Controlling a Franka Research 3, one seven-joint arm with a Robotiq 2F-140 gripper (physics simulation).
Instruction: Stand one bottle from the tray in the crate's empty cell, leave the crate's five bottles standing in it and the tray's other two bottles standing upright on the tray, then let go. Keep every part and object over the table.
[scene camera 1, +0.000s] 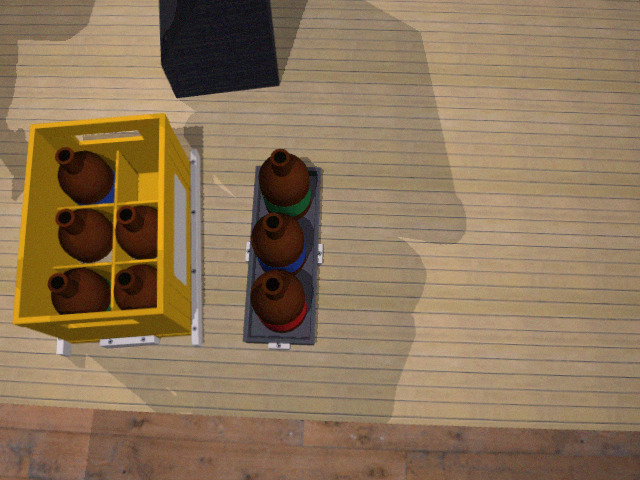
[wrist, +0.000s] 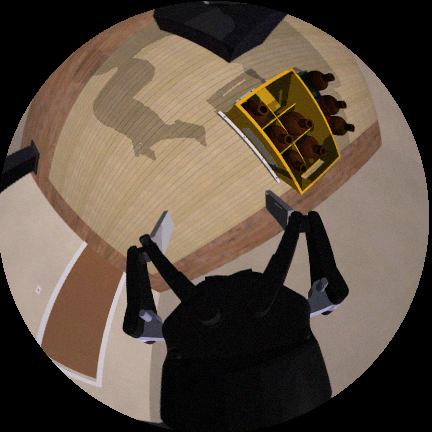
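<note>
The yellow crate (scene camera 1: 161, 206) (wrist: 302, 190) holds several upright brown bottles. Its empty cell (scene camera 1: 147, 186) (wrist: 270, 97) is at the back right in the scene view. The grey tray (scene camera 1: 305, 331) stands to the crate's right, with three upright bottles in a row: green-labelled (scene camera 1: 284, 180) (wrist: 320, 80) at the back, blue-labelled (scene camera 1: 278, 240) (wrist: 330, 104) in the middle, red-labelled (scene camera 1: 277, 297) (wrist: 340, 125) in front. In the wrist view the crate partly hides the tray. My gripper (wrist: 217, 208) is open and empty, apart from crate and bottles; it does not show in the scene view.
A white rail (scene camera 1: 196, 248) (wrist: 250, 142) runs along the crate's side. White blocks (scene camera 1: 129, 341) sit at its front end. Small white brackets touch the tray. A large dark block (scene camera 1: 222, 46) (wrist: 220, 30) stands behind. The wooden table border (scene camera 1: 310, 449) (wrist: 225, 255) runs along the front.
</note>
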